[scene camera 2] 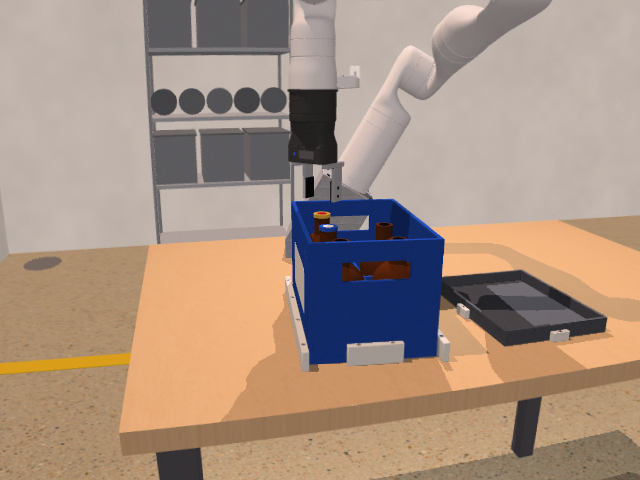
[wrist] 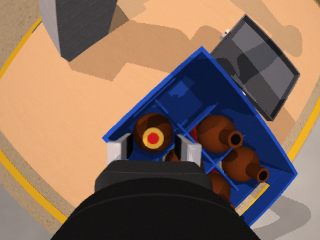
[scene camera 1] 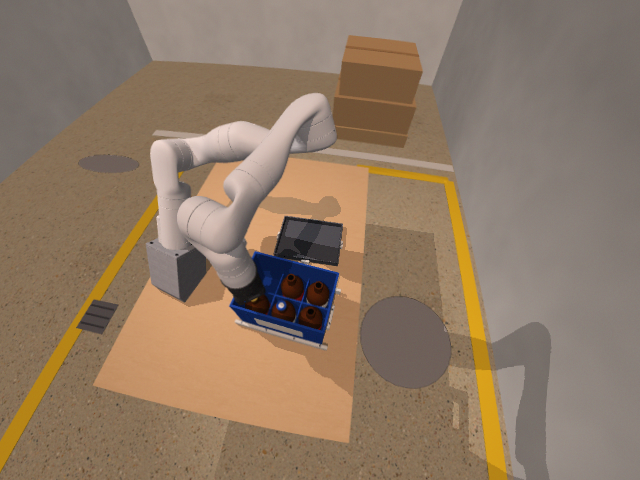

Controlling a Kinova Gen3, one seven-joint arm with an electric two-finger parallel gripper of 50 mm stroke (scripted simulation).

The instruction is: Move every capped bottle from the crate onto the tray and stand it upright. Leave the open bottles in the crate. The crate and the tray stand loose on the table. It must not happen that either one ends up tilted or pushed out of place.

Scene:
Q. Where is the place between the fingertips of the gripper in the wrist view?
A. At 153, 142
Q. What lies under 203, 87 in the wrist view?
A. A blue crate.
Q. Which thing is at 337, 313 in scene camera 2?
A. A blue crate.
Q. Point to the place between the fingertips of the gripper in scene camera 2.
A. At 321, 199

